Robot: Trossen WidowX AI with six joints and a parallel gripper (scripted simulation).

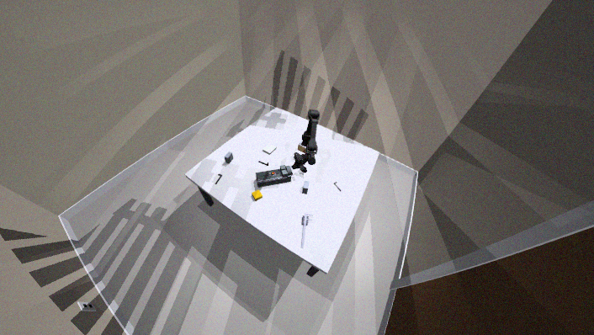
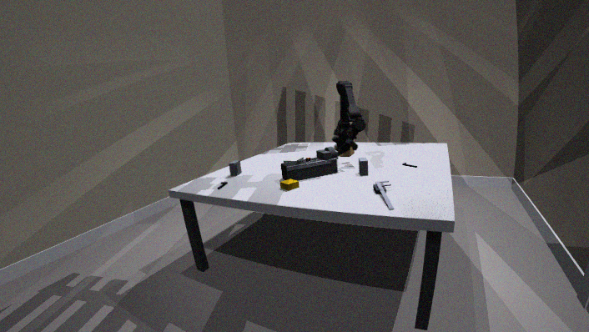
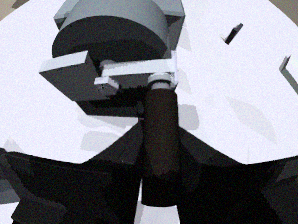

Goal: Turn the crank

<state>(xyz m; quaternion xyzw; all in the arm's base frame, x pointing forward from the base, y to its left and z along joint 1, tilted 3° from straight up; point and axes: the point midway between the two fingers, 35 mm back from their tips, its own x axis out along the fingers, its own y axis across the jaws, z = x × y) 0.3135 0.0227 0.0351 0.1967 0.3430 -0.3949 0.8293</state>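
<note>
Right now my gripper tip is 1 cm past the dark crank handle, 1 cm to the right of it and 3 cm below it. Also, from my gripper tip: yellow block: 31 cm ahead, 15 cm to the right, 5 cm below; then red pointer: 12 cm ahead, 11 cm to the right, 1 cm above.
</note>
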